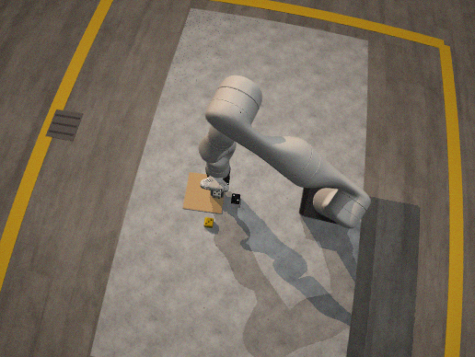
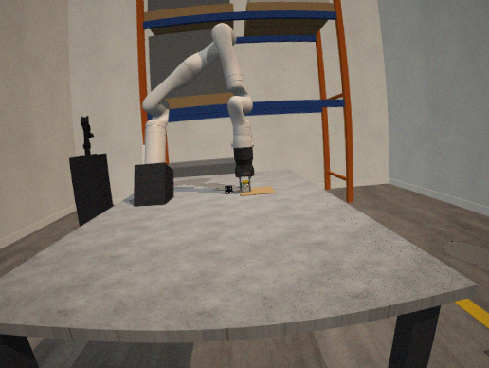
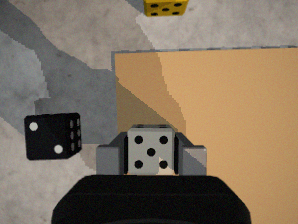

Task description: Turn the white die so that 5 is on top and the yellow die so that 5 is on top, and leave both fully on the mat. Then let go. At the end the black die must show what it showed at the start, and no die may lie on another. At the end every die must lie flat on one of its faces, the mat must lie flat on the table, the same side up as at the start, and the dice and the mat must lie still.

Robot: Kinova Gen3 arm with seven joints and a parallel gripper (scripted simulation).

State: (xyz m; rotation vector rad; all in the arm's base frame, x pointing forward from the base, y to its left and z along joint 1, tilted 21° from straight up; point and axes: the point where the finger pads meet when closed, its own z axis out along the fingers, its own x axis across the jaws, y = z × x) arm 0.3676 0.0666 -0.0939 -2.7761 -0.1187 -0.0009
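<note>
Right now my hand is right at the white die. Also, from my hand: tan mat (4 cm ahead, 2 cm below, 1 cm to the left); then black die (7 cm behind, 1 cm below); then yellow die (11 cm to the left, 1 cm below).
</note>
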